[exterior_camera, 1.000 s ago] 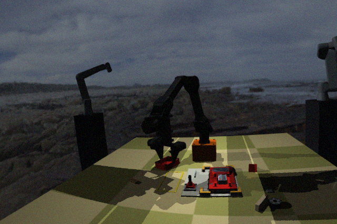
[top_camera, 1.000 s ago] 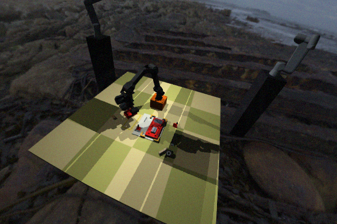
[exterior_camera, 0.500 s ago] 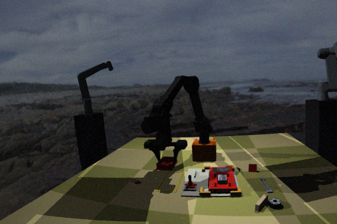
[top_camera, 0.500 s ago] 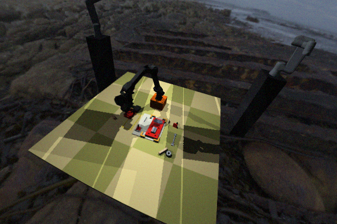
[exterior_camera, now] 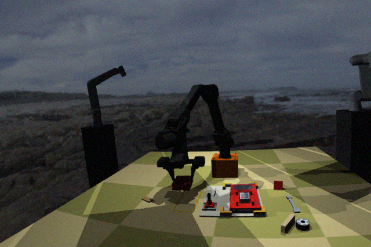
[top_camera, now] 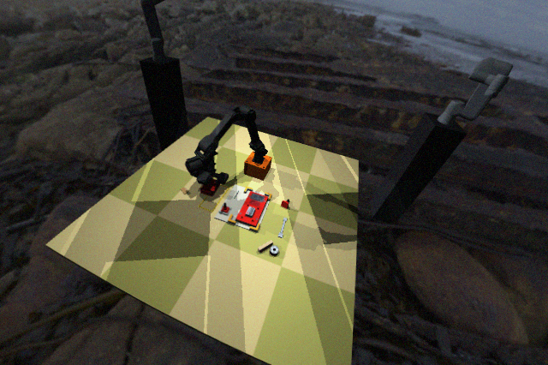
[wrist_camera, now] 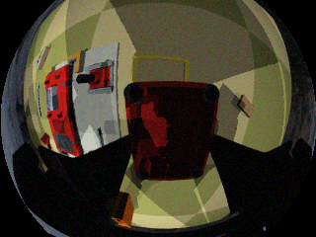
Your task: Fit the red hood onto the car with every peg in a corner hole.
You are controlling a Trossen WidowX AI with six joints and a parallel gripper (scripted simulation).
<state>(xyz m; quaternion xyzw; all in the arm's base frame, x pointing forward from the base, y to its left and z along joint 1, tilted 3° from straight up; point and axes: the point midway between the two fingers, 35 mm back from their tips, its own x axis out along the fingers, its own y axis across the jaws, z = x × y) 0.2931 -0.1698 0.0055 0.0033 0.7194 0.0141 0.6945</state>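
Now: the red hood 10 mm below my gripper tip. Also, from my gripper tip: grey engine block 50 mm ahead, 250 mm to the left, 60 mm below; red upright piece 60 mm ahead, 110 mm to the left, 50 mm below; tan block 20 mm ahead, 160 mm to the right, 80 mm below.
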